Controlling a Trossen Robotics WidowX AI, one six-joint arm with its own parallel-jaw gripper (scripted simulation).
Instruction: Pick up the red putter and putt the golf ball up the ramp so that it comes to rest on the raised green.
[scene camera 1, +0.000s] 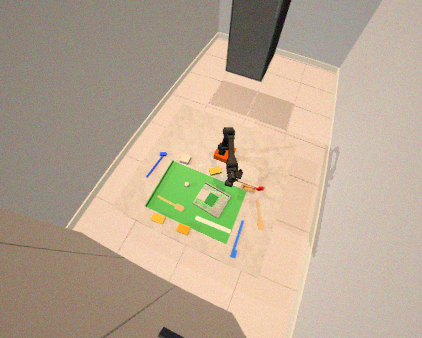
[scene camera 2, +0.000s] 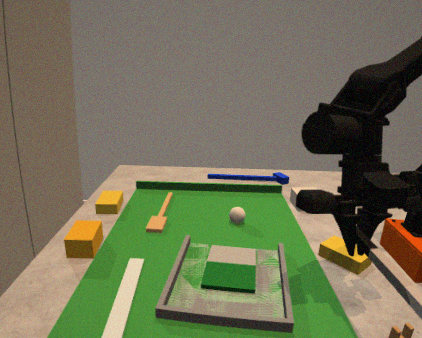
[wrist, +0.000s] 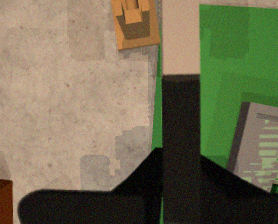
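There's a yellow block (scene camera 2: 333, 249), but in the wrist view that block is out of frame. A red putter is held by the gripper (scene camera 2: 355, 255), and you get the gripper (wrist: 172, 154) in the wrist view as well.
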